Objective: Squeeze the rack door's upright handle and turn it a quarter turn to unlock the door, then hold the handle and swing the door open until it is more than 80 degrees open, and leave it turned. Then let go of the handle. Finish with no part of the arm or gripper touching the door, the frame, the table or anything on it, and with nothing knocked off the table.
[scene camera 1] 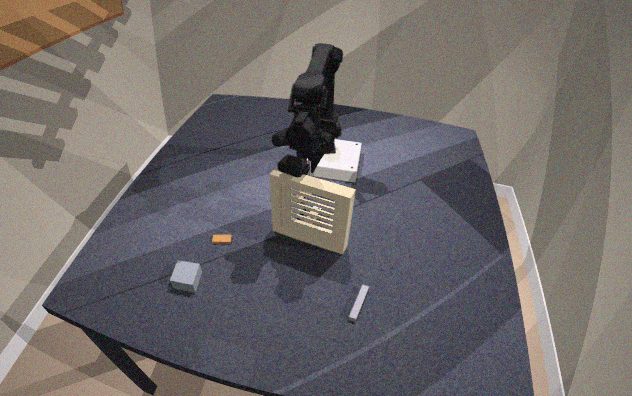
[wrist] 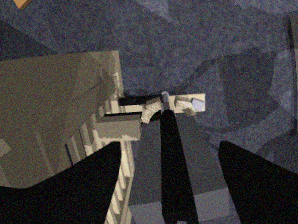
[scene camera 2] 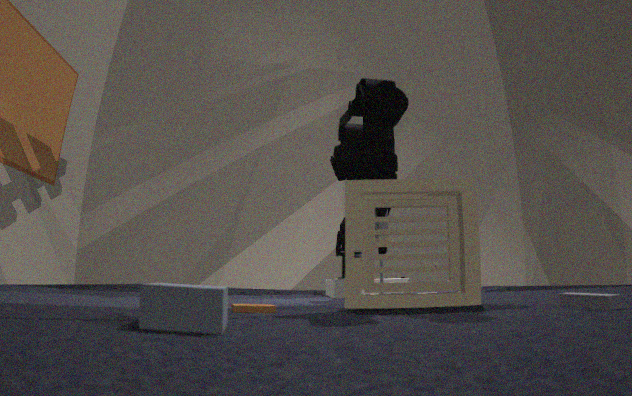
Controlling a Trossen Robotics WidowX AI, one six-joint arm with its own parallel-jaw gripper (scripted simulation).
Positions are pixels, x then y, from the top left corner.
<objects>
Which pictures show my gripper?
Scene camera 1, the wrist view and scene camera 2: all of them.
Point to a slatted door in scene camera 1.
At 300, 196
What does my gripper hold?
Nothing.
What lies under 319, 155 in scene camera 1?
My gripper.
</objects>
